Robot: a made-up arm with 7 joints.
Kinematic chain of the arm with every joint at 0, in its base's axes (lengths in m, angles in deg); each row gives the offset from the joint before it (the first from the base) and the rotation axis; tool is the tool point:
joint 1: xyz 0 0 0.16 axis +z
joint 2: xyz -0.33 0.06 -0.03 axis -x
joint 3: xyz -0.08 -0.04 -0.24 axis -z
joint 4: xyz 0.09 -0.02 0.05 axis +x
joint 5: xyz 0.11 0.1 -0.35 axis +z
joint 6: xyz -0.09 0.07 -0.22 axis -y
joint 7: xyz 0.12 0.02 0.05 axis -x
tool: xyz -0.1 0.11 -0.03
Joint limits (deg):
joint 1: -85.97..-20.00
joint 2: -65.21..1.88
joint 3: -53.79..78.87
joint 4: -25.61..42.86
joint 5: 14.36..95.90
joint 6: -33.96..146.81
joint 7: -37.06..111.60
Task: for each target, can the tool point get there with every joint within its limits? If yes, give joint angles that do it. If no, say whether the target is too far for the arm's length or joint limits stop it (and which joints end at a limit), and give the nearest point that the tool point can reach.
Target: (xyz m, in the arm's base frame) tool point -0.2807 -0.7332 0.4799
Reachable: no: joint limits stop it (at a limit: joint 1, joint 2, joint 3, joint 4, joint 5, joint 6, joint 7) | nearest point -0.0075 -0.1377 -0.2341 | short by 0.969 m
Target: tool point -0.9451 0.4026 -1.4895
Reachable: no: too far | nearest point -0.6105 0.2835 -0.6687 | short by 0.894 m
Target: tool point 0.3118 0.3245 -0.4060
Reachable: yes | joints -65.94 -12.61 23.06 24.34 30.75 115.44 71.34
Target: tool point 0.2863 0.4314 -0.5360
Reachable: yes | joints -57.30 -24.31 36.73 9.17 41.23 16.01 56.53
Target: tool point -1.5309 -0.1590 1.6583
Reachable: no: too far | nearest point -0.5273 0.7790 0.3206 | short by 1.917 m
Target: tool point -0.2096 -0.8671 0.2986
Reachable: no: joint limits stop it (at a limit: joint 1, joint 2, joint 3, joint 4, joint 5, joint 6, joint 7) | nearest point -0.0075 -0.1377 -0.2341 | short by 0.926 m
